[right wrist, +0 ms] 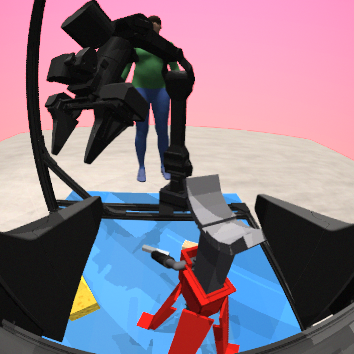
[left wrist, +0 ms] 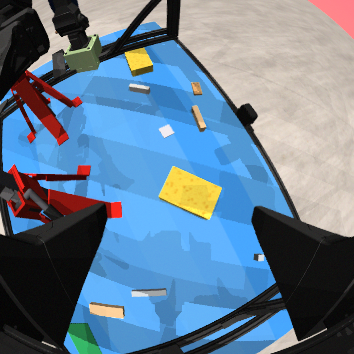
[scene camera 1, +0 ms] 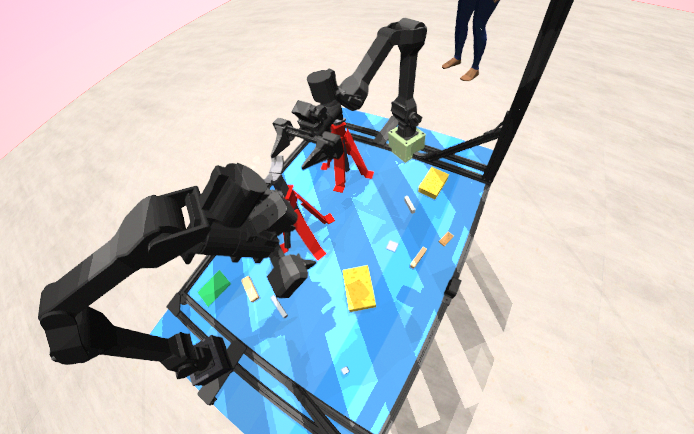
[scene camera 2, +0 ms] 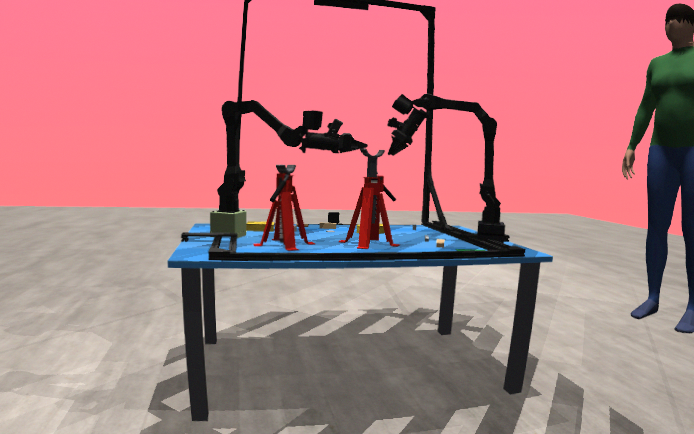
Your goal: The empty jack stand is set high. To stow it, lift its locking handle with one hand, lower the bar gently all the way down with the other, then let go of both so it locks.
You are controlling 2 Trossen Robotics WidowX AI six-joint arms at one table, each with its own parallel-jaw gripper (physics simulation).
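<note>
The high-set red jack stand (scene camera 1: pixel 309 237) (scene camera 2: pixel 364 214) (right wrist: pixel 204 290) stands upright, its grey bar (scene camera 2: pixel 372 166) (right wrist: pixel 214 265) raised well out of the body. The empty curved saddle (scene camera 1: pixel 276 167) (scene camera 2: pixel 373 153) (right wrist: pixel 215 222) tops the bar. The dark locking handle (scene camera 2: pixel 388 192) (left wrist: pixel 37 201) (right wrist: pixel 162 258) slopes down from the stand's neck. My right gripper (scene camera 1: pixel 290 160) (scene camera 2: pixel 365 147) is open beside the saddle's left edge in scene camera 2; contact is unclear. My left gripper (scene camera 2: pixel 393 152) (left wrist: pixel 181 213) (right wrist: pixel 67 158) is open and empty, above the handle and apart from it.
A second red jack stand (scene camera 1: pixel 339 163) (scene camera 2: pixel 286 214) (left wrist: pixel 40 110) stands close by with its saddle (scene camera 2: pixel 286 168) low. Yellow sponges (scene camera 1: pixel 359 288) (scene camera 1: pixel 433 182), a green piece (scene camera 1: pixel 213 287) and small blocks lie on the blue table. Black rails (scene camera 2: pixel 358 255) run along its edges.
</note>
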